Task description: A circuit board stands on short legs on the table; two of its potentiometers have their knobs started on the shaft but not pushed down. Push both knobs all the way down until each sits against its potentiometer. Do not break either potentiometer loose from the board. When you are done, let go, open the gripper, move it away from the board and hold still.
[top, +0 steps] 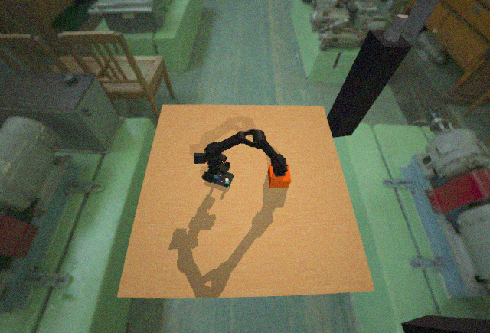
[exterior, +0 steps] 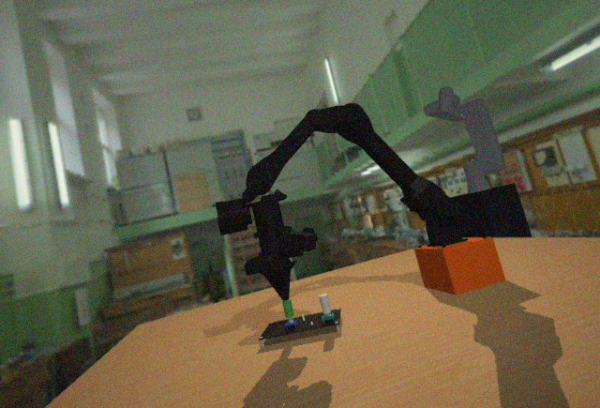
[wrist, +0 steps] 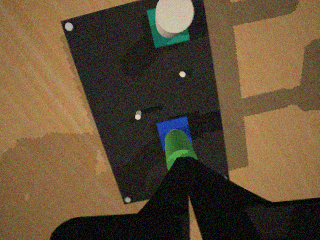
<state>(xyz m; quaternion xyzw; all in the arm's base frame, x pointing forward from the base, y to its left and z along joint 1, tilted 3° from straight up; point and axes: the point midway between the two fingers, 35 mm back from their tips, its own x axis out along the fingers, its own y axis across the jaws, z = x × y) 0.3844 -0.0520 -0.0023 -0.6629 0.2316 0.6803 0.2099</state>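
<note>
The green knob is 2 cm below my gripper tip.
</note>
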